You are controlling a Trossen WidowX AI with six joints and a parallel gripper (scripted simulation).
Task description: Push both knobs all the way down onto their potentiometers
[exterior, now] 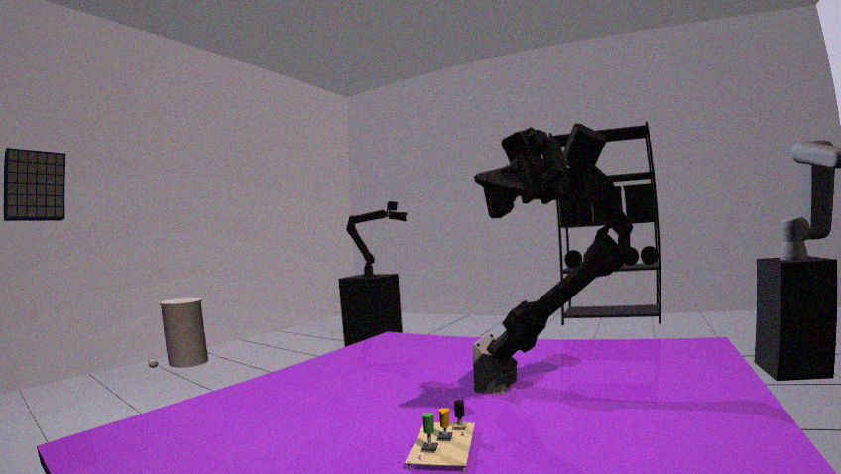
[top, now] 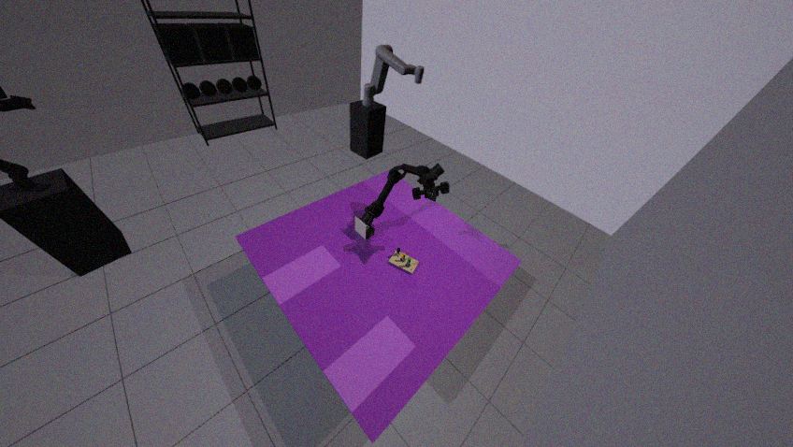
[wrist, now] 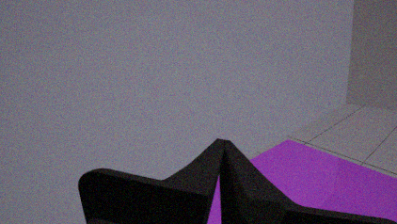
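Right now the orange knob is 5 cm behind my gripper tip, 9 cm to the right of it and 40 cm below it. Also, from my gripper tip: green knob (10 cm to the right, 39 cm below).
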